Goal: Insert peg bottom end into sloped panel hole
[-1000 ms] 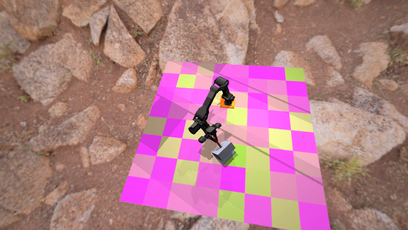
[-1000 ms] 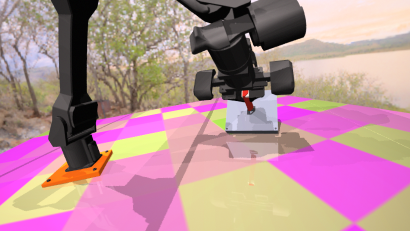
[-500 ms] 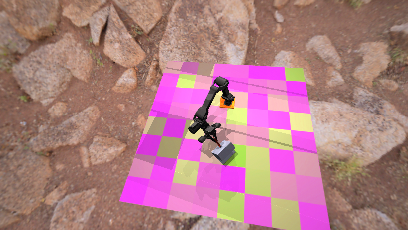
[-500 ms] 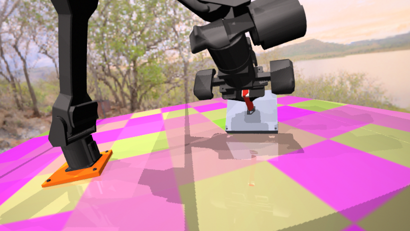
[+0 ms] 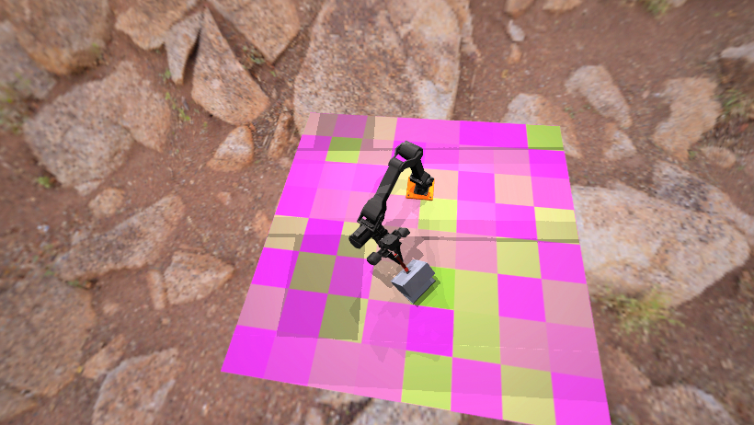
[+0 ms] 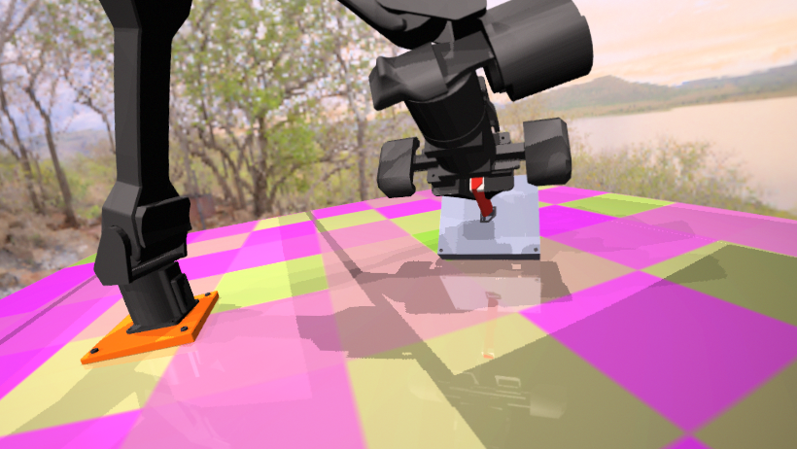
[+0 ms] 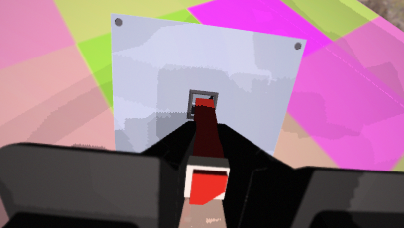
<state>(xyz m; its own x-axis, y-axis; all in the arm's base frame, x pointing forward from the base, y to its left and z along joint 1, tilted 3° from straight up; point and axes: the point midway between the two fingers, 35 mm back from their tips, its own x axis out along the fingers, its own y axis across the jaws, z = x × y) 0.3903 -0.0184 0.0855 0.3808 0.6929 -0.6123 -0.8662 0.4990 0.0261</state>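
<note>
Right now the grey sloped panel is 50 mm to the left of my gripper tip, 50 mm below it and 30 mm ahead of it. Also, from my gripper tip: red peg (10 mm to the right, 10 mm behind, 10 mm above).
</note>
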